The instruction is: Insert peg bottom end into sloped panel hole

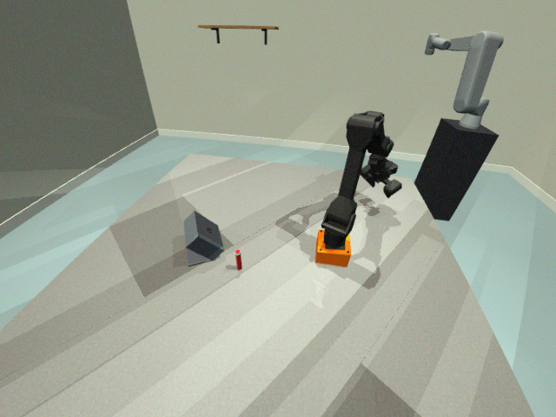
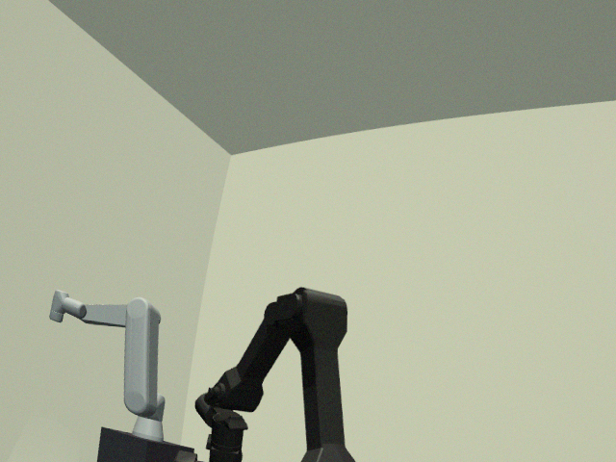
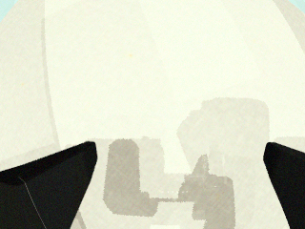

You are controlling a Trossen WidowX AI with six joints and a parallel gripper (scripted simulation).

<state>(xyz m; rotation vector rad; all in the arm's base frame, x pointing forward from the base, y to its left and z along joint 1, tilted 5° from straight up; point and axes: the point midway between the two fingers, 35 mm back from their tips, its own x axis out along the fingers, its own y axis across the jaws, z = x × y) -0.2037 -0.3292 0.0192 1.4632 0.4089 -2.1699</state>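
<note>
Right now my gripper tip is 510 mm short of the red square peg, 450 mm to the right of it and 10 mm above it. The rest, counted from my gripper tip: sloped panel: 650 mm ahead, 390 mm to the left, 10 mm below.
</note>
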